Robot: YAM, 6 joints.
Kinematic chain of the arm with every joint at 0, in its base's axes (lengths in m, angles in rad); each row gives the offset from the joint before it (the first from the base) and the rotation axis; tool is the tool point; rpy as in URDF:
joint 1: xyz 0 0 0.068 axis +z
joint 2: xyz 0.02 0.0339 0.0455 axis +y
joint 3: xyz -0.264 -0.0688 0 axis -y
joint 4: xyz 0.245 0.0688 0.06 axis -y
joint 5: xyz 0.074 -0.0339 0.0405 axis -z
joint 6: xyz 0.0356 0 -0.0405 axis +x
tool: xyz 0 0 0 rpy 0 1.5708 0
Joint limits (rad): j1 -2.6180..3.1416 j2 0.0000..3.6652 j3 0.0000..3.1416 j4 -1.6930..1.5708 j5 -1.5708..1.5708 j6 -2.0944..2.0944
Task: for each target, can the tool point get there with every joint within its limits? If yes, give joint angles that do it. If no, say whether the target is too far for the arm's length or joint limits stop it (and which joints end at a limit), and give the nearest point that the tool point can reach.
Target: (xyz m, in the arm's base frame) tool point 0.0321 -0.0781 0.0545
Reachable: yes | joints -1.2089 2.3482 0.4920 -1.3294 -0.0665 -1.3419
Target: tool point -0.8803 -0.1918 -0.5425
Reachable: no: too far | nearest point -0.5253 -0.0129 -0.2480 | short by 0.495 m
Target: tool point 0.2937 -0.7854 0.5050
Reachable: no: too far | nearest point 0.2048 -0.5476 0.3835 | short by 0.281 m
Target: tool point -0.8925 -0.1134 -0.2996
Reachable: no: too far | nearest point -0.5843 -0.0103 -0.1537 | short by 0.356 m
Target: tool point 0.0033 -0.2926 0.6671
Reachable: yes | joints -1.6329 1.9642 2.7434 0.4066 -0.6460 -0.6597
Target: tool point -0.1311 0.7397 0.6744
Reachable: no: too far | nearest point -0.0901 0.5086 0.4944 | short by 0.296 m
